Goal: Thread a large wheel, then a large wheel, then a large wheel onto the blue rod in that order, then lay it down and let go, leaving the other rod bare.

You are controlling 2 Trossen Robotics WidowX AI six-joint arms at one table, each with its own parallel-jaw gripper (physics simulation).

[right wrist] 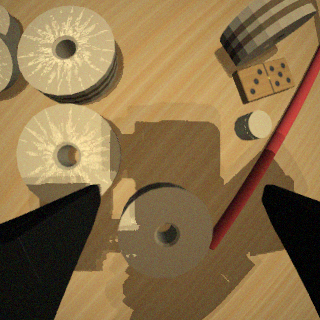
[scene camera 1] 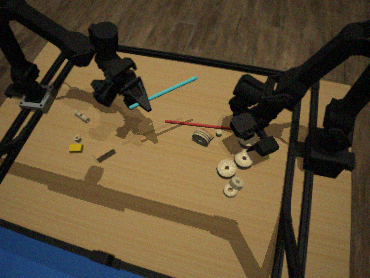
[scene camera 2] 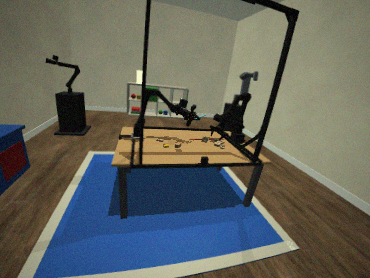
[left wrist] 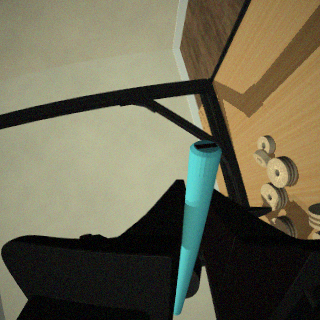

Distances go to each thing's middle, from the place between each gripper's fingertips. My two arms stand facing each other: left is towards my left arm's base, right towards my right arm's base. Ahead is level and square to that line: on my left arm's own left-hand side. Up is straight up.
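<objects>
Counted from my right hand: blue rod (left wrist: 204, 155), 20 cm to the left, 5 cm behind, 22 cm above; red rod (right wrist: 232, 210), 12 cm to the left, 3 cm ahead, 2 cm below. Domino (right wrist: 252, 82): my right hand 11 cm to the right of it, 2 cm above it.
Counted from my left hand: red rod, 100 mm to the right, 130 mm ahead, 230 mm below; domino, 110 mm to the right, 100 mm ahead, 230 mm below. Blue rod: my left hand 20 mm to the left of it, 50 mm short of it, 10 mm below it.
</objects>
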